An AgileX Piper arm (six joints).
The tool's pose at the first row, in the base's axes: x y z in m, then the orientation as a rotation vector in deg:
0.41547, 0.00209, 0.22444, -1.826, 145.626, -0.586
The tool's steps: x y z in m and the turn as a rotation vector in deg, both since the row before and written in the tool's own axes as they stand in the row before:
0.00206, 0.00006, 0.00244, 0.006, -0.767, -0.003
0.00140, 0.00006, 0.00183, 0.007, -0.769, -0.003
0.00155, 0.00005, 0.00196, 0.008, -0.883, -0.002
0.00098, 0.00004, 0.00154, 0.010, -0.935, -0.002
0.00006, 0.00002, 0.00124, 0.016, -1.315, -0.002
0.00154, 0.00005, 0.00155, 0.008, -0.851, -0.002
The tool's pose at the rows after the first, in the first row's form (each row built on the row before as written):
0.41515, 0.00210, 0.22126, -1.826, 144.859, -0.581
0.41506, 0.00212, 0.21896, -1.825, 144.090, -0.577
0.41495, 0.00213, 0.21646, -1.822, 143.207, -0.572
0.41509, 0.00215, 0.21464, -1.818, 142.272, -0.568
0.41580, 0.00217, 0.21362, -1.810, 140.957, -0.565
0.41558, 0.00218, 0.21145, -1.807, 140.106, -0.560

